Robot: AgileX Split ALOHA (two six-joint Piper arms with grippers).
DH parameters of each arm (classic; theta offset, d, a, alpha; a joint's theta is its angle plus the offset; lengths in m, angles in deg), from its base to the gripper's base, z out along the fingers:
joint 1: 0 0.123 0 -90
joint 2: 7.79 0 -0.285 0
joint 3: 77.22 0 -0.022 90
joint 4: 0 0.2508 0 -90
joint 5: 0 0 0.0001 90
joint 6: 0 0.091 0 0
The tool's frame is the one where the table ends.
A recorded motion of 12 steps. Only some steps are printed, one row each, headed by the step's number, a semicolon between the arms.
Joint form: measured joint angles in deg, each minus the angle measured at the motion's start. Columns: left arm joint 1, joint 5, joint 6, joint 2, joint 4, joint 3; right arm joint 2, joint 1, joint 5, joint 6, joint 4, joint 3.
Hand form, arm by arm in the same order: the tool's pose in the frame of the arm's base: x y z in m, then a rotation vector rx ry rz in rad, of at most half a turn. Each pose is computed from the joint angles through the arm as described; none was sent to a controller.
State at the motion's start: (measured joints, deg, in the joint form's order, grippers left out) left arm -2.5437 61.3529 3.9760 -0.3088 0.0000 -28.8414; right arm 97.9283 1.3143 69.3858 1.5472 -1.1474 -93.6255
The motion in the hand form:
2: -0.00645 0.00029 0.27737 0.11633 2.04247 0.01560; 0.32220 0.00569 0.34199 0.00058 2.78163 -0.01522
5: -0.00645 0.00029 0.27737 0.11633 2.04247 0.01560; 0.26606 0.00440 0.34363 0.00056 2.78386 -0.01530
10: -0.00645 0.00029 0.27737 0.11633 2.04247 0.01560; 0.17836 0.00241 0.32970 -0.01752 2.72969 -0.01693
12: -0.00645 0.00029 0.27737 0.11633 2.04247 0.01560; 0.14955 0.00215 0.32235 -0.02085 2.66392 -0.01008
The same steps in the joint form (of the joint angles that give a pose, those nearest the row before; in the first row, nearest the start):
2: 0.00 0.00 0.00 0.00 0.00 0.00; -7.75 0.00 0.00 0.00 0.00 8.45
5: 0.00 0.00 0.00 0.00 0.00 0.00; -19.04 0.00 0.00 0.00 0.00 19.87
10: 0.00 0.00 0.00 0.00 0.00 0.00; -38.05 0.00 -1.93 -0.75 0.00 37.71
12: 0.00 0.00 0.00 0.00 0.00 0.00; -45.55 0.00 -4.23 -0.95 0.26 43.72

